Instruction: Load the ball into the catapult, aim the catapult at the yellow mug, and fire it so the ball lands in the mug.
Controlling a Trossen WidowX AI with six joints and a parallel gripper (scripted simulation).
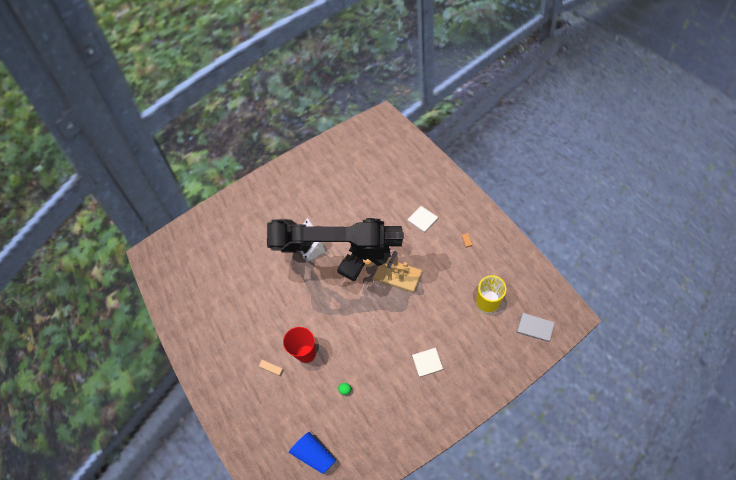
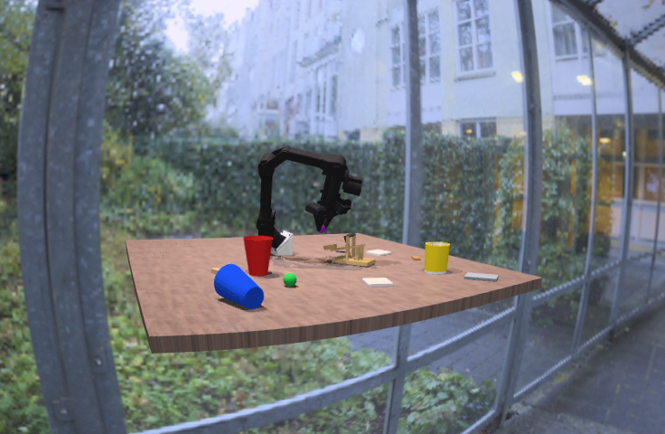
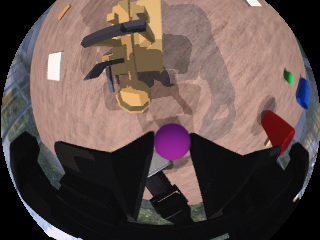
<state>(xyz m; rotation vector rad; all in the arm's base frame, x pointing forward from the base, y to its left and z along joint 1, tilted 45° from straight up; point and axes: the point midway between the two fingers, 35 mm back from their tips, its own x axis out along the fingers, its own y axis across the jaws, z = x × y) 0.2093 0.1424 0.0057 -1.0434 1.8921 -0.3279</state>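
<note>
Now: gripper tip 9 cm to the right of the wooden catapult, 7 cm above it and 2 cm short of it. Also, from my gripper tip: red cup 28 cm to the right, 14 cm ahead, 9 cm below; green ball 31 cm ahead, 24 cm to the right, 10 cm below; purple ball 1 cm above.
</note>
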